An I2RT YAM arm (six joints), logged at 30 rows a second.
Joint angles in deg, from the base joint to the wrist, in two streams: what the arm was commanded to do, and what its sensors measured. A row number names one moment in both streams.
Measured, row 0:
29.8 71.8 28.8 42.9 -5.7 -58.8
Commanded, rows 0 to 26:
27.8 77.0 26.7 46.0 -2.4 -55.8
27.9 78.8 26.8 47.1 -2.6 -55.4
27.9 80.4 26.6 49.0 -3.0 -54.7
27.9 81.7 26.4 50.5 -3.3 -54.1
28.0 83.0 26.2 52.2 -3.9 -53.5
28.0 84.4 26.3 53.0 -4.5 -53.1
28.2 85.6 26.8 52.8 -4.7 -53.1
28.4 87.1 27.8 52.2 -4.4 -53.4
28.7 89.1 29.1 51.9 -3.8 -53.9
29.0 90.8 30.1 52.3 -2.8 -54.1
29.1 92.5 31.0 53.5 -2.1 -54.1
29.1 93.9 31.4 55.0 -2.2 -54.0
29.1 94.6 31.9 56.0 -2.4 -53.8
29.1 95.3 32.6 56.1 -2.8 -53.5
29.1 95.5 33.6 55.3 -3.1 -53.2
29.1 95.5 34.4 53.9 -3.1 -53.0
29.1 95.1 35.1 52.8 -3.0 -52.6
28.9 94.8 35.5 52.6 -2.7 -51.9
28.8 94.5 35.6 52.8 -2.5 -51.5
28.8 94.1 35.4 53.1 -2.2 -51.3
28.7 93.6 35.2 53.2 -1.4 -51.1
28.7 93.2 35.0 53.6 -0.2 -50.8
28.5 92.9 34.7 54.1 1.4 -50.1
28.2 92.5 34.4 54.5 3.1 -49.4
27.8 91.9 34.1 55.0 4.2 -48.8
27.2 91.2 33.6 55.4 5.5 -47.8
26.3 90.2 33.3 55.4 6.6 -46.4
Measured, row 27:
28.1 93.2 34.7 54.5 1.8 -50.5
